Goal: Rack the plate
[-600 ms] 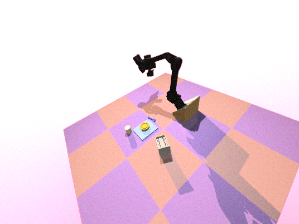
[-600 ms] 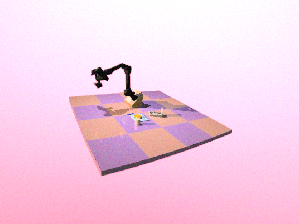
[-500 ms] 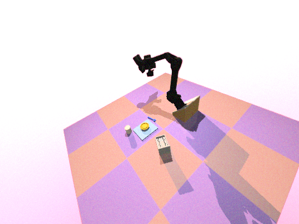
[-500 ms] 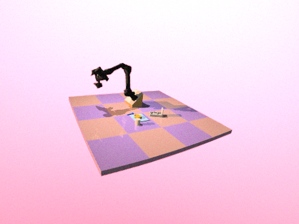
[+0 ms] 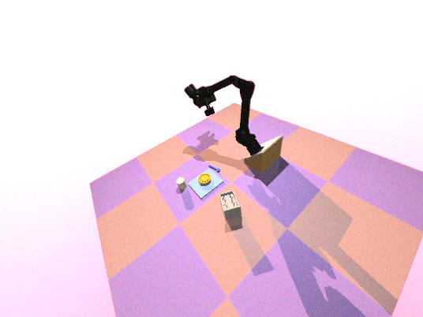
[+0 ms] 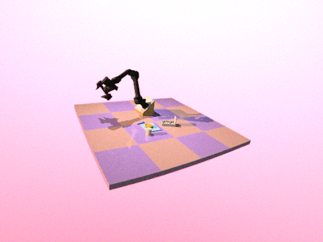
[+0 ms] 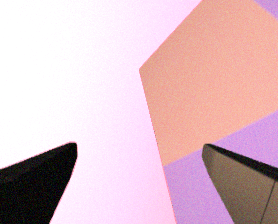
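Now: the yellow plate 370 mm ahead of my gripper tip, 340 mm to the left of it and 210 mm below it. Also, from my gripper tip: small blue utensil 320 mm to the left, 270 mm ahead, 220 mm below; then cream cup 480 mm ahead, 280 mm to the left, 200 mm below; then light blue mat 380 mm ahead, 360 mm to the left, 220 mm below.
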